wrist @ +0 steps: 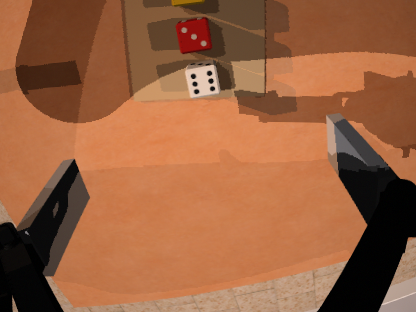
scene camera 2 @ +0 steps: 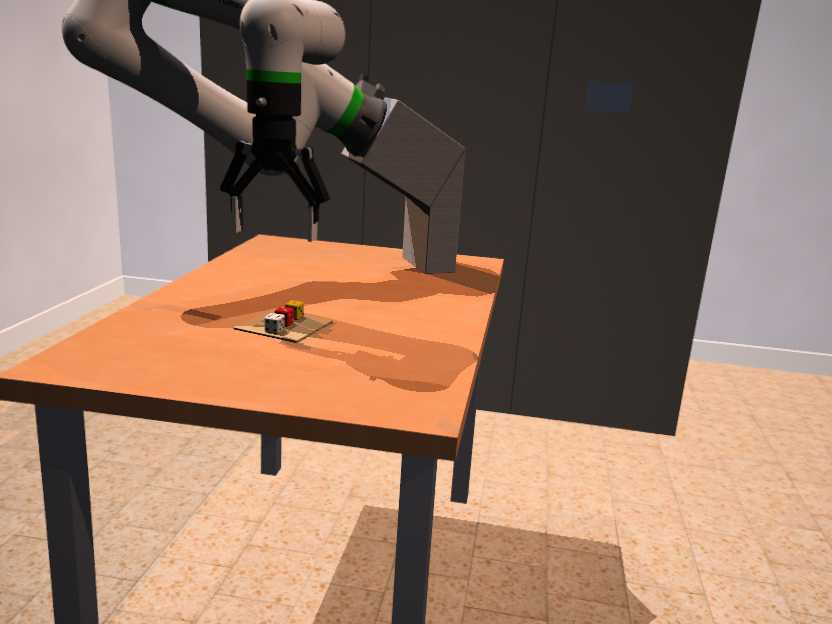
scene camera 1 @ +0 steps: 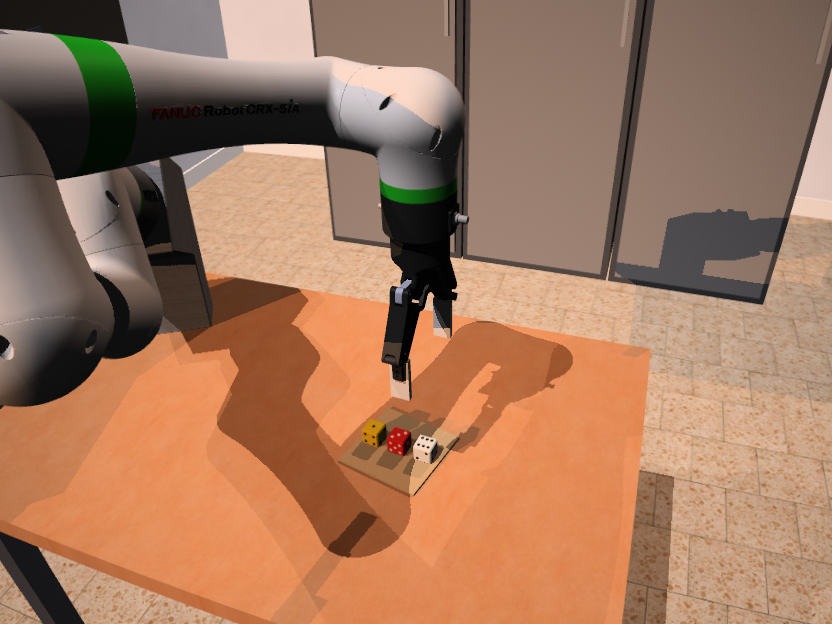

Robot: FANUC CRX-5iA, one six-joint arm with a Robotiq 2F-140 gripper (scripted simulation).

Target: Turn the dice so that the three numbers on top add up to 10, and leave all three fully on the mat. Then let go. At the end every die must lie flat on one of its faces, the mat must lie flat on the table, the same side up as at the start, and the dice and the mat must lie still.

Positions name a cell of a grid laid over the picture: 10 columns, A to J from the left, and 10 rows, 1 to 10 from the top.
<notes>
In view: my gripper (scene camera 1: F6), a red die (wrist: E2), a white die (wrist: E3) and a tan mat (scene camera 2: D6).
The tan mat also shows in the wrist view (wrist: D3). My gripper is seen too in the wrist view (wrist: E6) and in scene camera 2 (scene camera 2: D4).
</notes>
